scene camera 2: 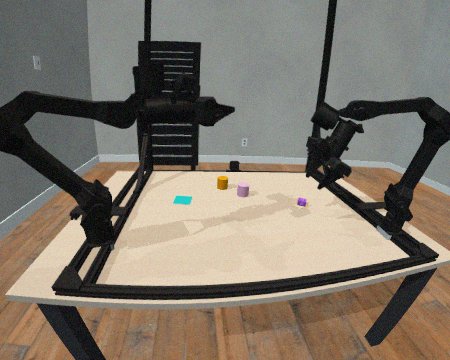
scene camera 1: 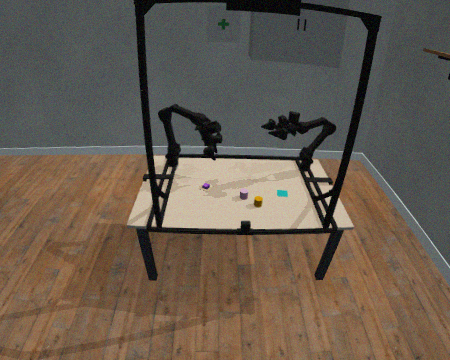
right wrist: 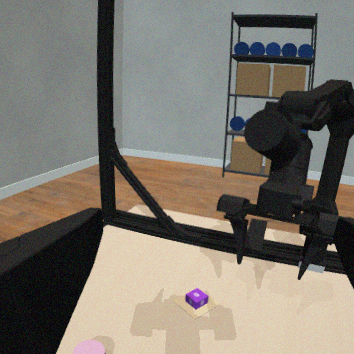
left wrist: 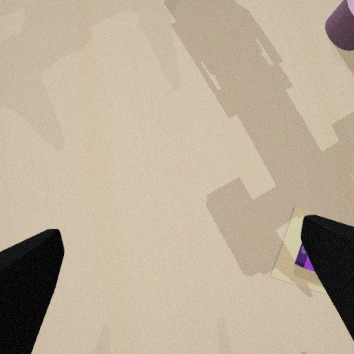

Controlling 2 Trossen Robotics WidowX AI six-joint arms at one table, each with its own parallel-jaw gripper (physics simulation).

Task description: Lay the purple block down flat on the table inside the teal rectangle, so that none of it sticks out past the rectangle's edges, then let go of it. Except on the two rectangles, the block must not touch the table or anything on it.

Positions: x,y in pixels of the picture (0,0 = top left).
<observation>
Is my right gripper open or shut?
Open.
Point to a pale rectangle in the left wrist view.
At 284,268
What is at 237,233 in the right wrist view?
My left gripper.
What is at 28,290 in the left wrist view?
My left gripper.
</observation>
